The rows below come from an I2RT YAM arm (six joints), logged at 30 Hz.
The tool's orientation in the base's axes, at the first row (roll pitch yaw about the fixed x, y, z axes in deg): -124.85, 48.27, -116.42
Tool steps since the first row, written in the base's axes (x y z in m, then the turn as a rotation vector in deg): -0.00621, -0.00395, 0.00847, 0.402, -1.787, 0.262; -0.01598, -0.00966, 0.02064, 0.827, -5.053, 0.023; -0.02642, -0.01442, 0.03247, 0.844, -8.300, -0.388; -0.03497, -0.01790, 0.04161, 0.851, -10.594, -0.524; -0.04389, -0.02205, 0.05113, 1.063, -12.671, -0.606; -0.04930, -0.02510, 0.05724, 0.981, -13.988, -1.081; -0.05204, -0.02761, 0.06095, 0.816, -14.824, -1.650; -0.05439, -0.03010, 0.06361, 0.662, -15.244, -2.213
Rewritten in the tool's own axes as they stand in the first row. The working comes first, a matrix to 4 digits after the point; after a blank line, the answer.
The tool's axes in the first row as the columns of a matrix, in the base's axes (used below as rounded here):
-0.2962, -0.2392, 0.9247
-0.5961, 0.8027, 0.0168
-0.7463, -0.5462, -0.3804

-0.00213, -0.00631, -0.00903, 0.751, -1.674, 0.242; -0.00491, -0.01521, -0.02279, 2.750, -4.266, 0.671; -0.00781, -0.02299, -0.03702, 4.987, -6.652, 0.789; -0.01003, -0.02873, -0.04847, 6.454, -8.421, 0.808; -0.01201, -0.03513, -0.06041, 7.691, -10.094, 1.001; -0.01315, -0.03962, -0.06778, 8.854, -10.872, 1.083; -0.01361, -0.04301, -0.07177, 9.826, -11.193, 1.133; -0.01342, -0.04589, -0.07500, 10.542, -11.186, 1.198
